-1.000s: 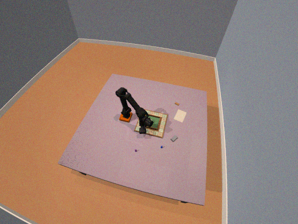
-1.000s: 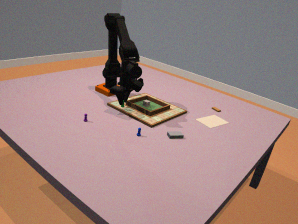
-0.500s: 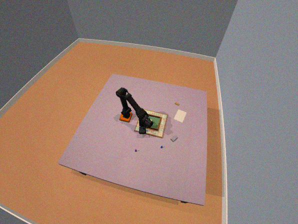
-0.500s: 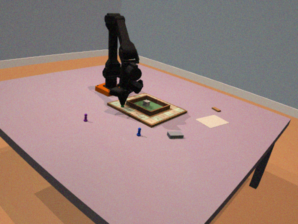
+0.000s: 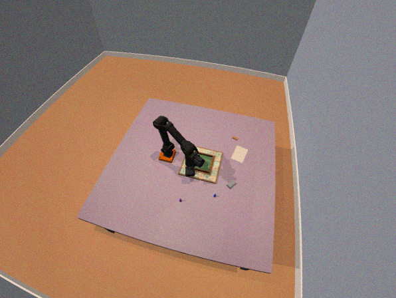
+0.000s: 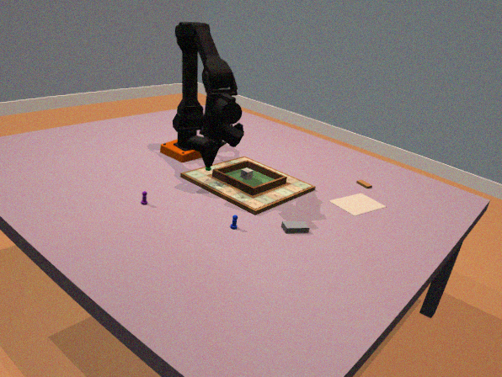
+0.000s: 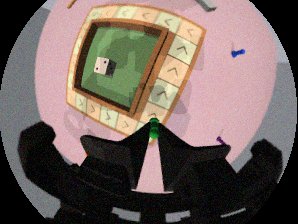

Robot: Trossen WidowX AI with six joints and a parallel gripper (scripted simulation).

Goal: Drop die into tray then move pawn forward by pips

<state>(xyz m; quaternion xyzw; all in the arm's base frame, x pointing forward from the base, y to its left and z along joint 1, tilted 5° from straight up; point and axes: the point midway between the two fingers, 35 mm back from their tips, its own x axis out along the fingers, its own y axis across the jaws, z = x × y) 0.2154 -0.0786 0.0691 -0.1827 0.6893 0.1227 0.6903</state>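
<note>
The green tray floor lies 50 mm ahead of my gripper tip, 120 mm to the left of it and 50 mm below it. From my gripper tip the other things lie so: green pawn (10 mm above); pale die (40 mm ahead, 120 mm to the left, 30 mm below); purple pawn (30 mm ahead, 220 mm to the right, 40 mm below).
</note>
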